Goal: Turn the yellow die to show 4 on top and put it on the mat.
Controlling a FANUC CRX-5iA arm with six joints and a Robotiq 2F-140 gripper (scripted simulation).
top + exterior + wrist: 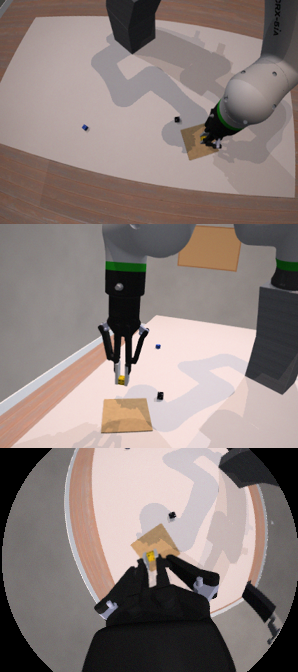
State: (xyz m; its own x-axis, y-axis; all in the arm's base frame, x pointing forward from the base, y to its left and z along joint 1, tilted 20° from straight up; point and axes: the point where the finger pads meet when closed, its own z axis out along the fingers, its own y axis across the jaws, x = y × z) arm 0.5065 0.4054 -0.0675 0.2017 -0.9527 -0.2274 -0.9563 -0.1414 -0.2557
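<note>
The brown mat lies 2 cm behind my hand, 1 cm to the left of it and 14 cm below it. The rest, counted from my hand: black die: 9 cm behind, 11 cm to the right, 13 cm below; then blue die: 5 cm ahead, 51 cm to the right, 13 cm below; then yellow die: 2 cm below.
</note>
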